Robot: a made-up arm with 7 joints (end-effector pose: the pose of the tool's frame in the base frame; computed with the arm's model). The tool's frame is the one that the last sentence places. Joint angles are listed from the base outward.
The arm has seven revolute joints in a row. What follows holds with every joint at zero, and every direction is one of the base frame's. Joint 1 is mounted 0.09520 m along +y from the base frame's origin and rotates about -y. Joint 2 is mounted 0.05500 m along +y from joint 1 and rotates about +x. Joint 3 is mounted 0.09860 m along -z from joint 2 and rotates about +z. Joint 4 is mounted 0.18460 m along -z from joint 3 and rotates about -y. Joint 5 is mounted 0.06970 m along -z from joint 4 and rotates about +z. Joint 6 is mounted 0.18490 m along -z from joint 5 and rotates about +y. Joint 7 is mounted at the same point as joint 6 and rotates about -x. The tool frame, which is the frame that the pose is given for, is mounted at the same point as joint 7; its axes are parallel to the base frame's.
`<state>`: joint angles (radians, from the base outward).
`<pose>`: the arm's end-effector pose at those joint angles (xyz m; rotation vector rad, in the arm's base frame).
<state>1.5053 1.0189 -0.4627 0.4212 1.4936 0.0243 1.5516</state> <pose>0.3153 0.5648 0.0727 -0.8597 -2.4418 -0.6805</pose>
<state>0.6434 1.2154 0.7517 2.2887 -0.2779 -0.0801 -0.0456</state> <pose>0.0626 0.3043 0.1500 -1.8864 1.9351 0.4939</pose>
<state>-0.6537 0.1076 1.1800 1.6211 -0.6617 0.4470 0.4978</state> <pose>-0.0712 0.4130 -0.2523 0.8562 -0.1447 0.1526</pose>
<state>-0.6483 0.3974 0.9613 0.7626 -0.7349 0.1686 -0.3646</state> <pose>-0.1462 0.4640 -0.3598 1.3111 0.1835 -0.1557</pose>
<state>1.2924 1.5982 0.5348 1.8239 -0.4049 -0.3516 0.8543</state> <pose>-0.0682 0.3661 0.2401 2.5539 -1.1456 -0.8917</pose>
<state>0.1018 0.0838 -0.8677 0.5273 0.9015 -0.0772 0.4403</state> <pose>0.1342 0.0949 -0.4986 -0.7577 -0.5129 -0.0991</pose>
